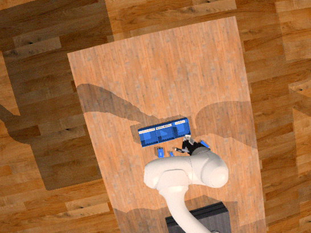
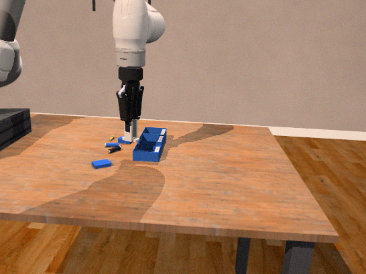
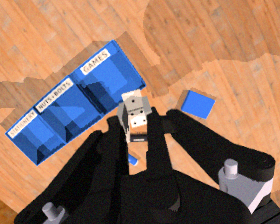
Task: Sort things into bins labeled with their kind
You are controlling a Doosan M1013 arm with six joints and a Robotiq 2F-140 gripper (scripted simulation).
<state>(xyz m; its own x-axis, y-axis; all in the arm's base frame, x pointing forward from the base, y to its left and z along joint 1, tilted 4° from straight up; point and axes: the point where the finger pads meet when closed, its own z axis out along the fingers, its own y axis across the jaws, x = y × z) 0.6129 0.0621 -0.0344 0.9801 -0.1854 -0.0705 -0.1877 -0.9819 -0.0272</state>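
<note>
The small yellow piece is 150 mm to the left of my hand, 130 mm behind it and 90 mm below it. Round my hand: white domino (30 mm below); then blue three-compartment bin row (100 mm to the left, 70 mm below, 40 mm ahead); then black cylindrical battery (90 mm below, 70 mm behind, 30 mm to the left).
</note>
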